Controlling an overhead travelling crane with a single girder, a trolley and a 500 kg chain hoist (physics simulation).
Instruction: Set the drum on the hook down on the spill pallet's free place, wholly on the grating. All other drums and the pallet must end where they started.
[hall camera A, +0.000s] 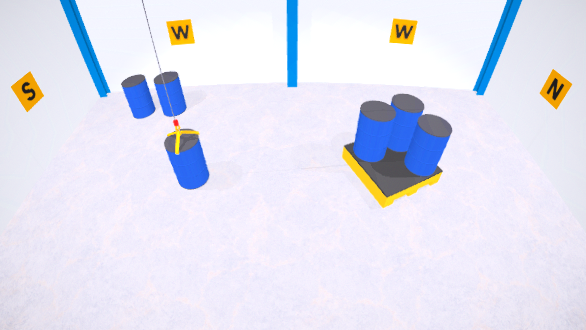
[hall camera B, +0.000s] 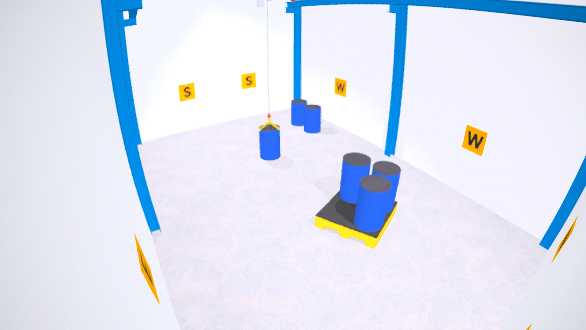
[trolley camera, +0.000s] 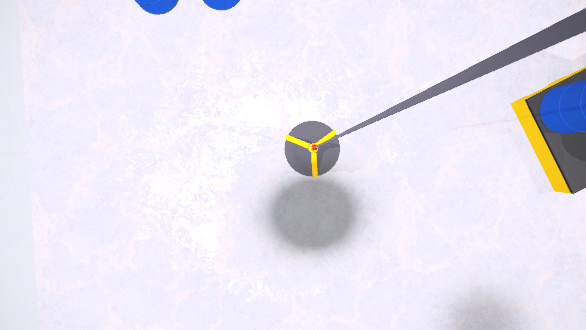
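A blue drum with a dark lid (hall camera A: 190, 165) (hall camera B: 270, 144) (trolley camera: 302, 159) hangs upright from the chain hook by a yellow three-armed lifting clamp. My gripper (hall camera A: 177, 136) (hall camera B: 269, 124) (trolley camera: 314, 148) is shut on this drum at its top rim. How high the drum's bottom is above the floor is hard to tell. The yellow spill pallet with dark grating (hall camera A: 390, 186) (hall camera B: 325, 216) (trolley camera: 537, 145) stands well to the north of the drum. Three blue drums (hall camera A: 372, 135) (hall camera B: 372, 207) stand upright on it, and its fourth place, at one corner, shows bare dark grating.
Two more blue drums (hall camera A: 138, 100) (hall camera B: 312, 120) (trolley camera: 221, 3) stand upright on the floor near the south-west corner, west of the hanging drum. Blue columns (hall camera A: 292, 45) (hall camera B: 397, 80) stand along the west wall.
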